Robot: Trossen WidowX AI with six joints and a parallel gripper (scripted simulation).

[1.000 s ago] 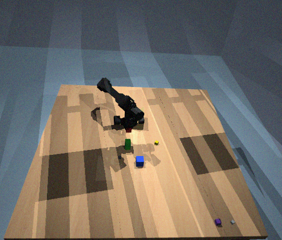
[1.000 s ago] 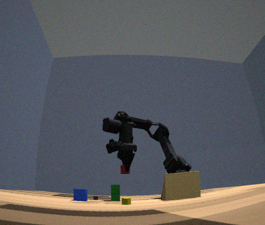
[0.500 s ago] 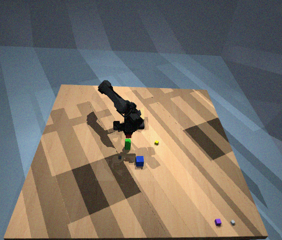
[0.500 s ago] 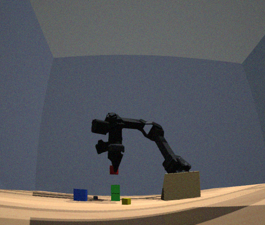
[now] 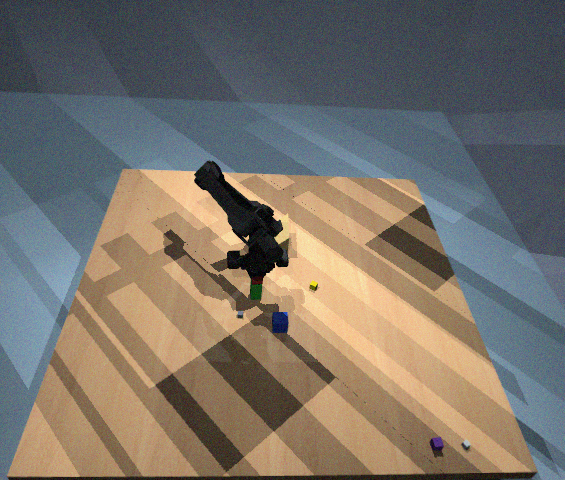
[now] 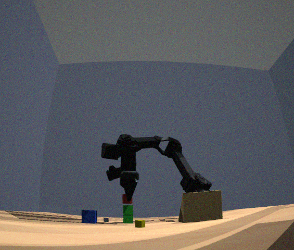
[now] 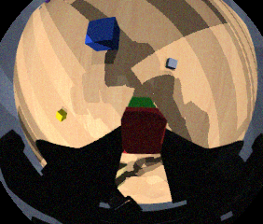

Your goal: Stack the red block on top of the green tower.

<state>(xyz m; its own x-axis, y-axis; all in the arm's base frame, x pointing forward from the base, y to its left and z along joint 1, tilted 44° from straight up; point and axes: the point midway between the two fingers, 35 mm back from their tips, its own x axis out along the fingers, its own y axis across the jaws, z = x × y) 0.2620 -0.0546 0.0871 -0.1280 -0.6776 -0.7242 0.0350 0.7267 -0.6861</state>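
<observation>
Now: the small dark cube 90 mm ahead of my gripper tip, 80 mm below it and 60 mm to the right of it. From my gripper tip the other things lie so: blue cube 140 mm ahead, 60 mm to the left, 60 mm below; then small yellow cube 200 mm to the left, 70 mm below, 10 mm behind; then red block 10 mm ahead, 10 mm above.
</observation>
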